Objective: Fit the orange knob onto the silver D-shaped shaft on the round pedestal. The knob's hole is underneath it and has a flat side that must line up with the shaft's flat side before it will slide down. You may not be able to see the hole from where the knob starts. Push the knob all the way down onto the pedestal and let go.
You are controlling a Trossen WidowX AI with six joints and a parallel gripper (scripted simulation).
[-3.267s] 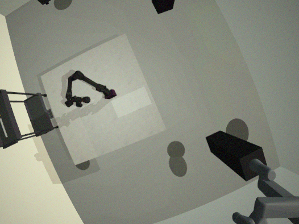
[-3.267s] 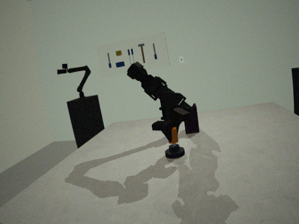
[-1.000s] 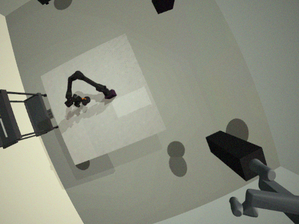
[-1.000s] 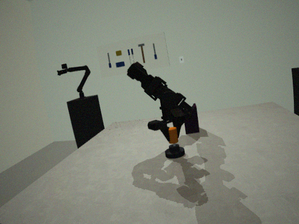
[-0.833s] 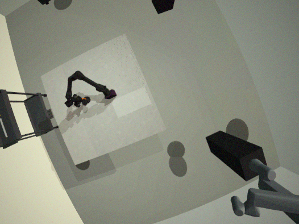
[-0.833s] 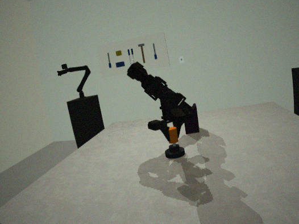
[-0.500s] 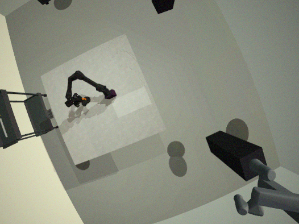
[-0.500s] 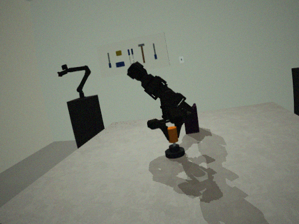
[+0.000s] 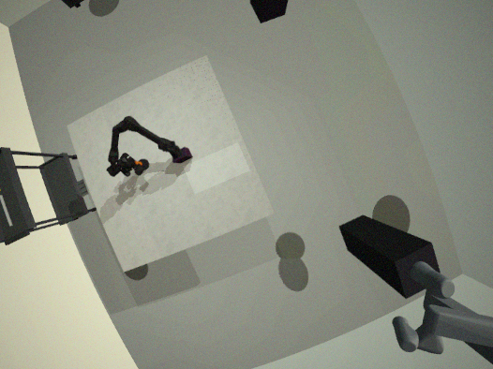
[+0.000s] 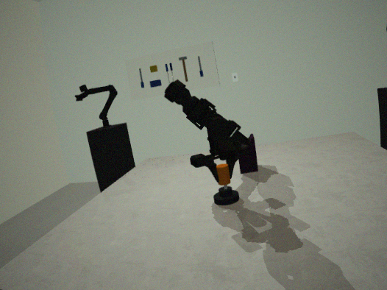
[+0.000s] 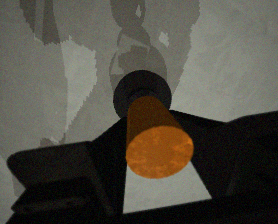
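Right now the orange knob is 3 cm above my gripper tip. From my gripper tip the other things lie so: round pedestal 4 cm below.
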